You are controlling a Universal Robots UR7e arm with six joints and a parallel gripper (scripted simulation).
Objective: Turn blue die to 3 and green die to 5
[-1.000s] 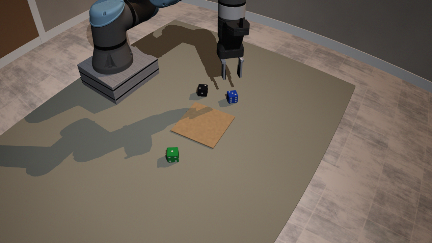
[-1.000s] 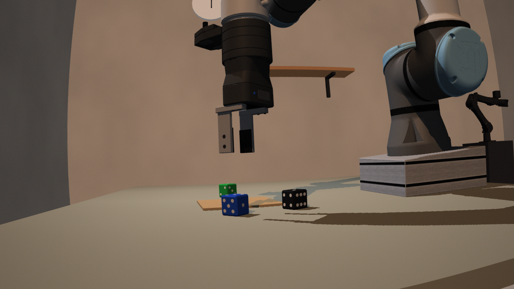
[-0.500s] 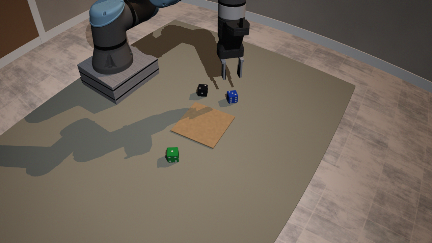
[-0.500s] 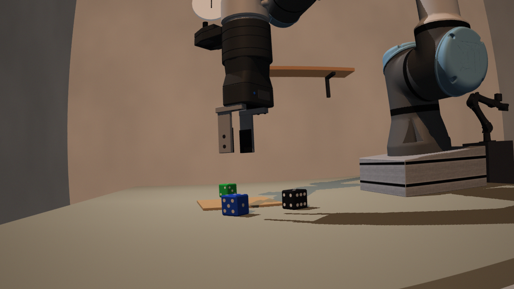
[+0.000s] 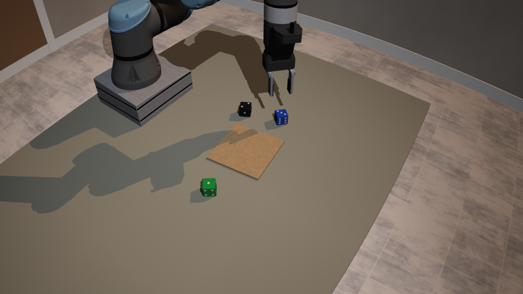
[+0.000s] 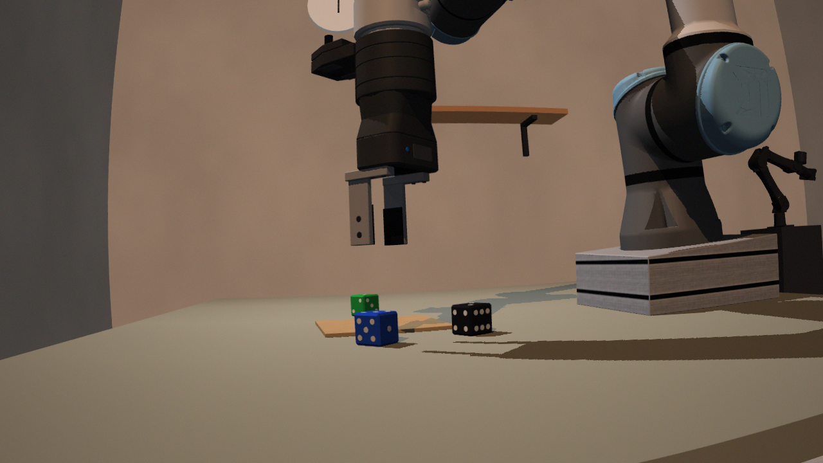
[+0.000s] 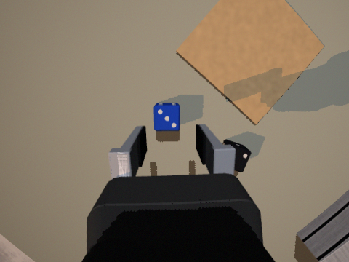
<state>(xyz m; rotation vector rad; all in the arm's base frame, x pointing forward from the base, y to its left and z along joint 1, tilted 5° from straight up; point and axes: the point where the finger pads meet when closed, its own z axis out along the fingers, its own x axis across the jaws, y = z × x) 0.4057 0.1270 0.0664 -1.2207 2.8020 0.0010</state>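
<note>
Right now my hand is 10 mm short of the blue die and 90 mm above it. From my hand the other things lie so: green die 290 mm to the right, 90 mm below; then brown mat 10 mm behind, 140 mm to the right, 110 mm below; then black die 90 mm behind, 30 mm to the right, 90 mm below.
</note>
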